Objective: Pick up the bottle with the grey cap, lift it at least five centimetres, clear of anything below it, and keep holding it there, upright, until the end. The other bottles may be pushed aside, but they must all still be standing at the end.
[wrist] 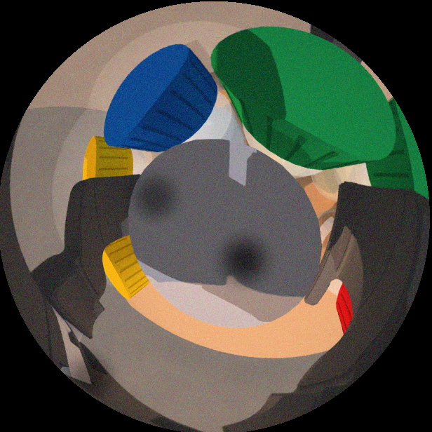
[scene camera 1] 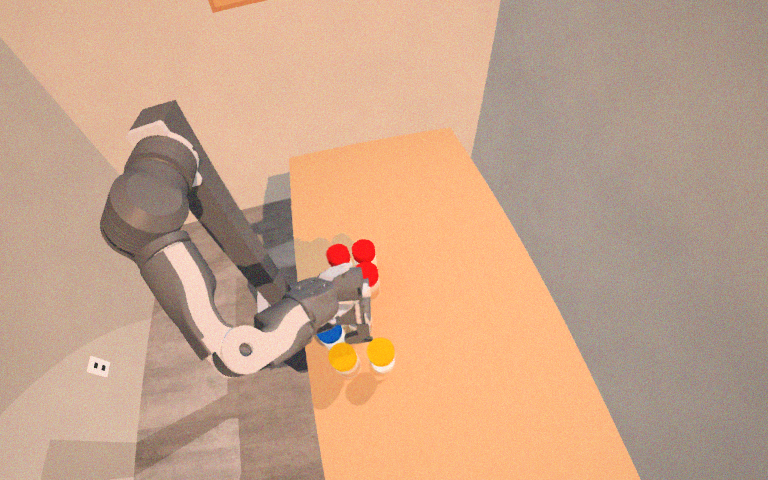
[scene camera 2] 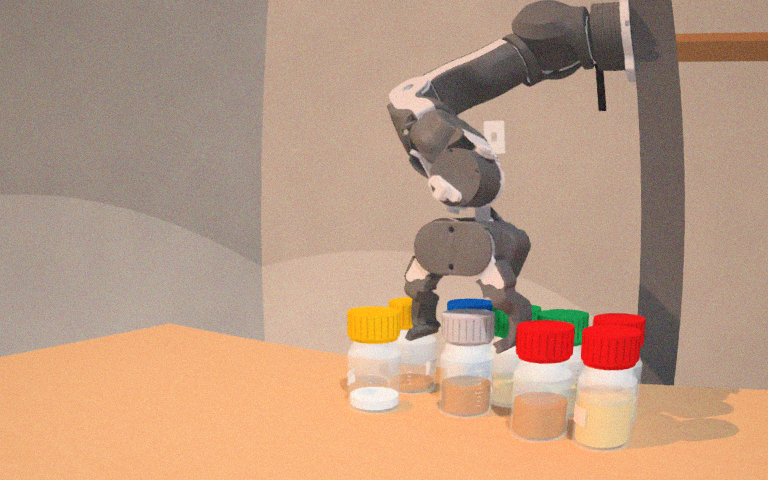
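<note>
The grey-capped bottle (scene camera 2: pixel 467 367) (wrist: pixel 225 210) stands upright on the table (scene camera 2: pixel 198 418); in the wrist view its cap fills the middle. In scene camera 1 the hand hides it. My gripper (scene camera 2: pixel 463 339) (scene camera 1: pixel 365 311) (wrist: pixel 223 230) is partly open and points down. Its fingers straddle the grey cap, left and right, with the tips near the cap's lower edge; they look very close to its sides. The cap hides part of the left finger in the wrist view, so contact cannot be told.
Other bottles stand close around: blue-capped (scene camera 2: pixel 469 304) (wrist: pixel 160 100) and green-capped (scene camera 2: pixel 563 325) (wrist: pixel 320 95) behind, yellow-capped (scene camera 2: pixel 373 325) (scene camera 1: pixel 381 352) on the left, red-capped (scene camera 2: pixel 544 341) (scene camera 1: pixel 338 255) on the right. The right finger is close to a green cap (scene camera 2: pixel 500 323).
</note>
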